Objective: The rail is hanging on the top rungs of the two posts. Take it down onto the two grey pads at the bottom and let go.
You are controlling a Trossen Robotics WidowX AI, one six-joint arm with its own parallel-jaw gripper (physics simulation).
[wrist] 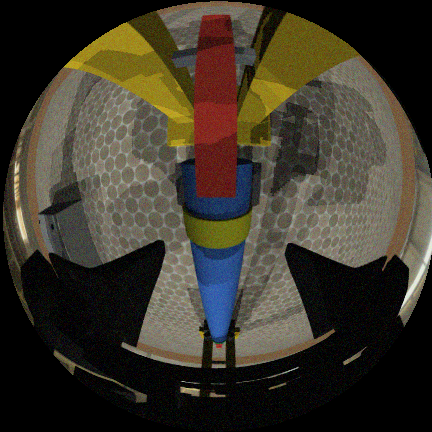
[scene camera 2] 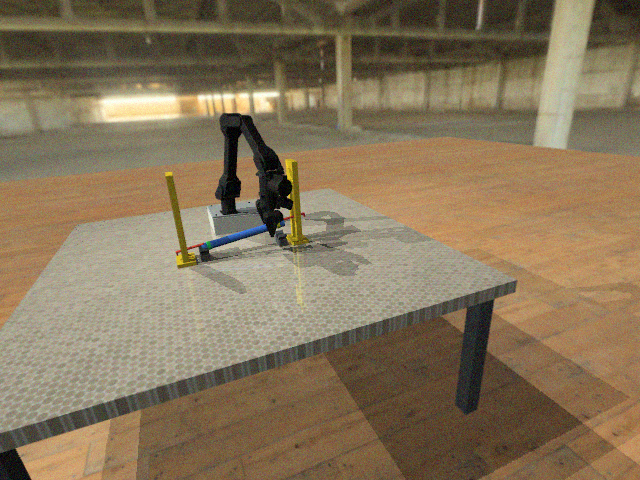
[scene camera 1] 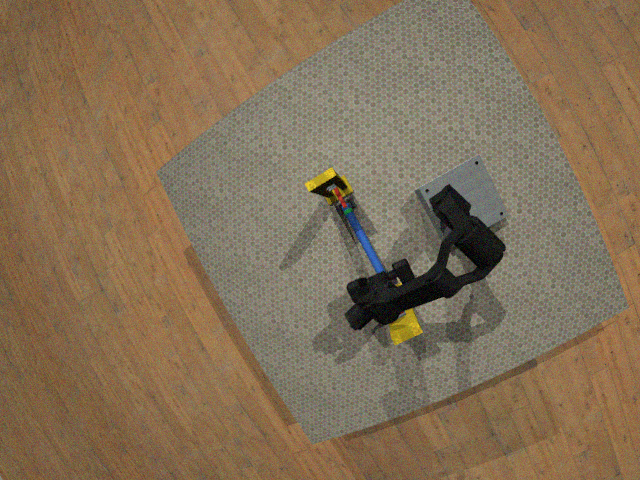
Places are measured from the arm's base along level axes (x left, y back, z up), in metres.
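Pixels of known places: gripper, fingertip midpoint: (wrist: 227,249) (scene camera 2: 269,232) (scene camera 1: 379,273); arm's base, link origin: (scene camera 2: 229,212) (scene camera 1: 443,202).
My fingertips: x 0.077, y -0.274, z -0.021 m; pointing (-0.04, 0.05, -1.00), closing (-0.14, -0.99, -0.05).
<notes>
Ahead of a thing's pixels: the offset from my fingertips to its top centre. Level surfaces: height alone.
The blue rail (scene camera 1: 364,242) (scene camera 2: 237,237) (wrist: 218,280) with red tips runs between the yellow posts @(dx +0.104, dy -0.001, dz +0.246 m) (scene camera 1: 405,329) @(dx -0.294, dy +0.031, dz +0.246 m) (scene camera 2: 175,211) (scene camera 2: 295,201) (wrist: 310,45), low down. In scene camera 2 its green-banded end sits at the left grey pad @(dx -0.232, dy +0.026, dz -0.010 m) (scene camera 2: 205,254). Its yellow-banded end looks higher, slightly above the right grey pad @(dx +0.043, dy +0.004, dz -0.010 m) (scene camera 2: 281,239) (wrist: 256,182), with the red tip crossing a rung @(dx +0.104, dy -0.001, dz +0.041 m) (wrist: 182,57) in the wrist view. My gripper (scene camera 2: 271,230) (wrist: 227,249) is open, its fingers on either side of the rail near the yellow band. The arm hides the fingertips in scene camera 1.
The arm's grey base (scene camera 1: 478,188) (scene camera 2: 232,223) (wrist: 70,232) stands on the table @(dz -0.053 m) (scene camera 1: 248,155) (scene camera 2: 155,320) behind the rail. The arm reaches over the rail beside the right post. The two posts stand upright at the rail's ends.
</notes>
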